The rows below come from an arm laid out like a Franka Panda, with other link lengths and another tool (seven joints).
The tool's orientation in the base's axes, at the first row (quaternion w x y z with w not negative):
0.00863 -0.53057 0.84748 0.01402
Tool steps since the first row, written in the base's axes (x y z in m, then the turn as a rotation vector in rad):
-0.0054 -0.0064 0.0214 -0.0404 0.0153 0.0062
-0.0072 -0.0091 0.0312 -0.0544 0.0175 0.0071
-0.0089 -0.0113 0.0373 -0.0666 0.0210 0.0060
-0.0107 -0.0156 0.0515 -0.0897 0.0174 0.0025
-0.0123 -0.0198 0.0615 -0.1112 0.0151 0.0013
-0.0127 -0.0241 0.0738 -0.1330 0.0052 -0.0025
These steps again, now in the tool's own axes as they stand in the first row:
0.0075 0.0024 -0.0216 0.0037 0.0431 -0.0057
0.0104 0.0030 -0.0315 0.0078 0.0567 -0.0065
0.0129 0.0036 -0.0376 0.0100 0.0692 -0.0053
0.0172 0.0036 -0.0520 0.0235 0.0883 -0.0019
0.0214 0.0033 -0.0621 0.0350 0.1066 -0.0008
0.0250 0.0020 -0.0746 0.0535 0.1219 0.0027

